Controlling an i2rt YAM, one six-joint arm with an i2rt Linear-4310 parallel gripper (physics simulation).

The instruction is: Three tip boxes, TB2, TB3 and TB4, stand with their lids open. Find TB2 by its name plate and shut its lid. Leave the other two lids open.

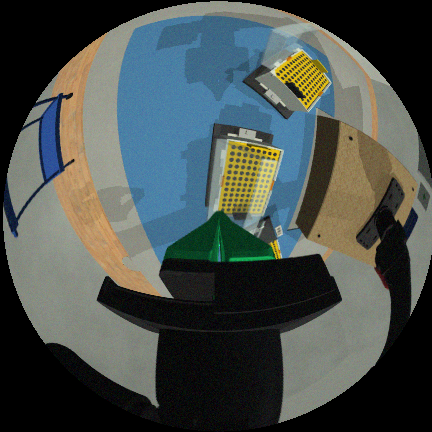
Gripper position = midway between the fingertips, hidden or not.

Observation:
In view: my gripper (218,216), a tip box TB3 (304,77) and a clear lid (240,178).

